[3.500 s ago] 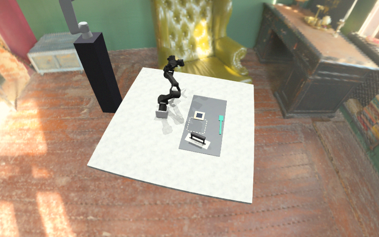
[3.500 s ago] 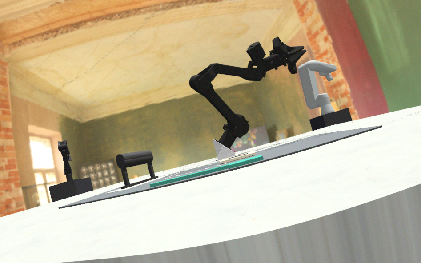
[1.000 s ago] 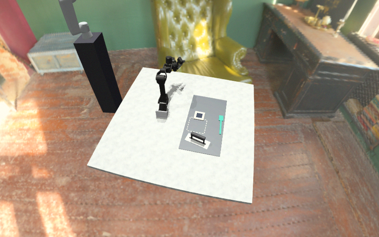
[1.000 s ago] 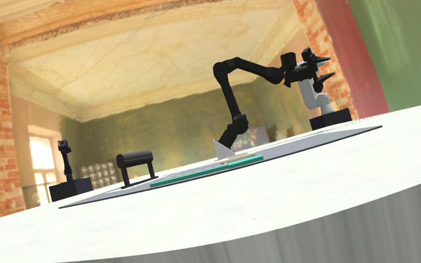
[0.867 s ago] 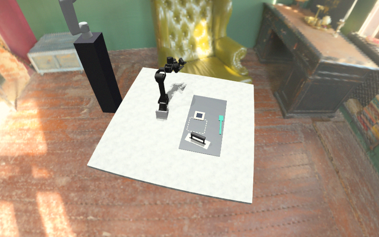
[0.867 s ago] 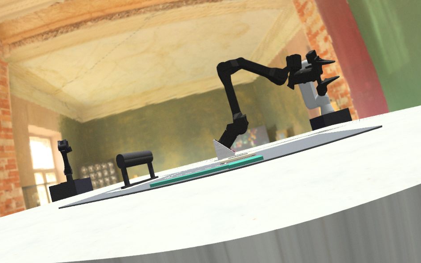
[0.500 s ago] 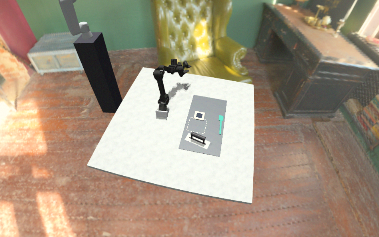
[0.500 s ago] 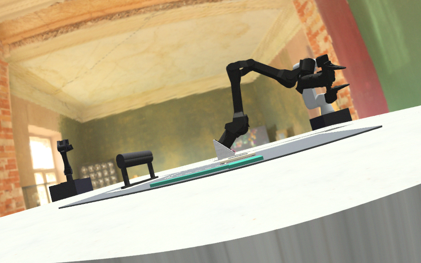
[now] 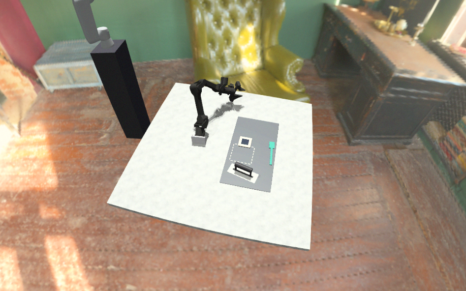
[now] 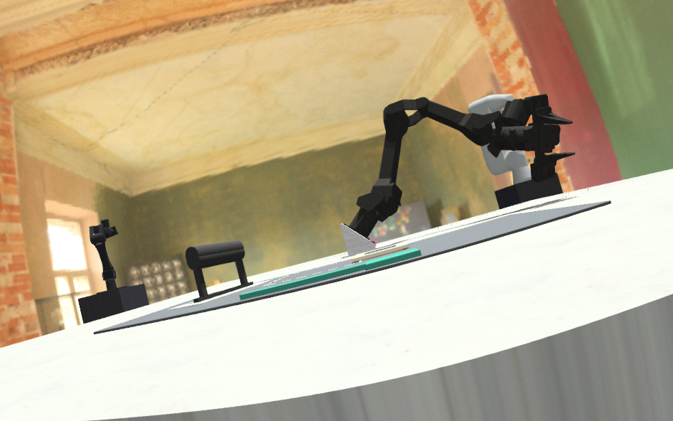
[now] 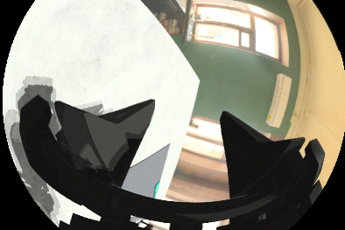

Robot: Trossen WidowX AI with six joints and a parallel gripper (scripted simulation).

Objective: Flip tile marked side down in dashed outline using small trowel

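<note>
Now: gripper tip 710 mm to the left of the black-handled float and 70 mm above it. Round my gripper tip: cream tile 30 mm ahead, 450 mm to the right, 110 mm below; then teal trowel 230 mm ahead, 510 mm to the right, 110 mm below; then grey mat 90 mm ahead, 510 mm to the right, 130 mm below.
</note>
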